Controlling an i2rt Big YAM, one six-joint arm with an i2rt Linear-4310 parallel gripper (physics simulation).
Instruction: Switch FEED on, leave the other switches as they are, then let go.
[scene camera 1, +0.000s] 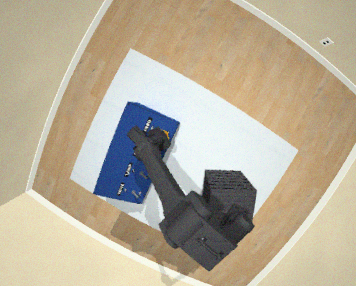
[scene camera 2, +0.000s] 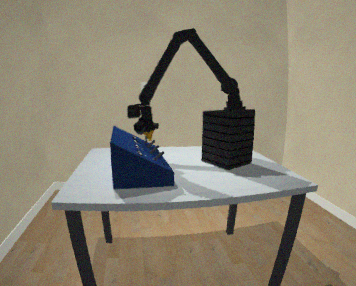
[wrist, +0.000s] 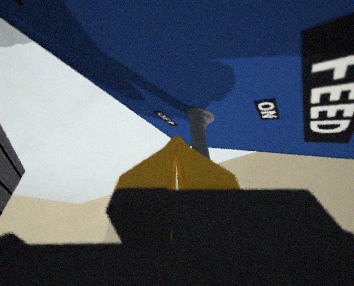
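Observation:
You can see the gripper in the pictures, and there's a blue sloped switch box too.

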